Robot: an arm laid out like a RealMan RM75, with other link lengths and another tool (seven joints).
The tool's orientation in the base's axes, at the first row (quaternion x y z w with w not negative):
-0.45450, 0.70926, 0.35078, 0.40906
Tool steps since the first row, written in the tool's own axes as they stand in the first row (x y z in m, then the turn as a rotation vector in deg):
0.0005, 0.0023, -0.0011, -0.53, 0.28, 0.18
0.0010, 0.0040, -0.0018, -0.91, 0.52, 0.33
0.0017, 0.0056, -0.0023, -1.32, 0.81, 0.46
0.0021, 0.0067, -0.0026, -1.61, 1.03, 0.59
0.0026, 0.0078, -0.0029, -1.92, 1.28, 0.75
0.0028, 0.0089, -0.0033, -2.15, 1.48, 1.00
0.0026, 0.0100, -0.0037, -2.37, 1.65, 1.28
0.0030, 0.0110, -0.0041, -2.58, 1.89, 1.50
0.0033, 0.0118, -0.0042, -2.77, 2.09, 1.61
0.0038, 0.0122, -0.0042, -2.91, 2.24, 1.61
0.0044, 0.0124, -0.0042, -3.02, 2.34, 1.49
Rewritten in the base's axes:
-0.0026, -0.0004, 0.0003, -0.08, 0.44, 0.44
-0.0044, -0.0006, 0.0004, -0.17, 0.79, 0.75
-0.0062, -0.0007, 0.0001, -0.30, 1.15, 1.10
-0.0075, -0.0007, 0.0000, -0.40, 1.44, 1.33
-0.0087, -0.0008, -0.0001, -0.51, 1.78, 1.57
-0.0099, -0.0008, 0.0000, -0.58, 2.14, 1.70
-0.0109, -0.0007, 0.0005, -0.61, 2.52, 1.80
-0.0121, -0.0009, 0.0004, -0.72, 2.87, 1.93
-0.0129, -0.0008, 0.0003, -0.83, 3.10, 2.08
-0.0134, -0.0009, -0.0001, -0.93, 3.20, 2.22
-0.0138, -0.0010, -0.0006, -1.03, 3.17, 2.38

